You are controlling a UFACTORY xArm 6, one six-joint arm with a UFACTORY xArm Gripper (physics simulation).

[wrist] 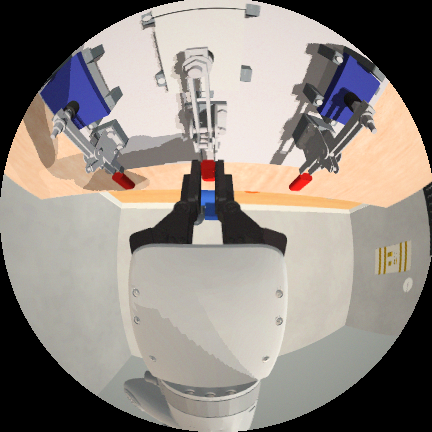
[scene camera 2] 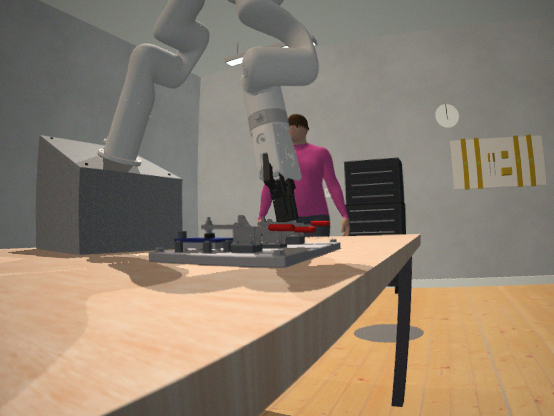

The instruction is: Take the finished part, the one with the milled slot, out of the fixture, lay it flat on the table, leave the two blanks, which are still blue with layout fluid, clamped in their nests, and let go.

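Places are measured from the arm's base along level axes (x right, y ahead, z up), in metres.
Pixels of known places: gripper, fingertip midpoint: (wrist: 207,169) (scene camera 2: 287,220); arm's base, link origin: (scene camera 2: 119,158).
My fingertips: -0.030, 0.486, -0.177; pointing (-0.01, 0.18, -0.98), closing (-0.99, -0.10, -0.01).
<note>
Ahead of a thing's pixels: the offset from my fingertips to its top centre, as dx, dy, dz. "spot": to the spot under its first point. Level surfaces: height alone.
The finished part @[+0.017, -0.109, -0.032] (wrist: 220,35), a pale plate, lies in the middle nest of the fixture @[+0.010, -0.057, -0.048] (scene camera 2: 215,259) (wrist: 252,130). Its slot cannot be made out. The middle clamp's arm (wrist: 201,95) reaches over its near edge. The two blue blanks lie in the outer nests, the left one @[+0.125, -0.088, -0.027] (wrist: 82,90) and the right one @[-0.093, -0.115, -0.021] (wrist: 357,77), each under a clamp tip; some blue @[spot: +0.151, -0.062, -0.027] (scene camera 2: 205,239) shows in the scene view. My gripper (scene camera 2: 286,219) (wrist: 207,169) is nearly shut with a narrow gap, holding nothing. Its fingertips are at the middle clamp's red handle @[+0.000, +0.005, +0.004] (scene camera 2: 304,229) (wrist: 208,171), which shows in the gap.
Red handles of the left clamp @[spot: +0.100, +0.036, -0.007] (wrist: 123,180) and right clamp @[spot: -0.106, +0.005, -0.001] (wrist: 300,182) stick out on either side. The wooden table @[dz -0.062] (scene camera 2: 210,325) (wrist: 400,130) extends around the fixture. A blue object (wrist: 211,205) shows beyond the fingers. A person (scene camera 2: 314,175) stands behind the table.
</note>
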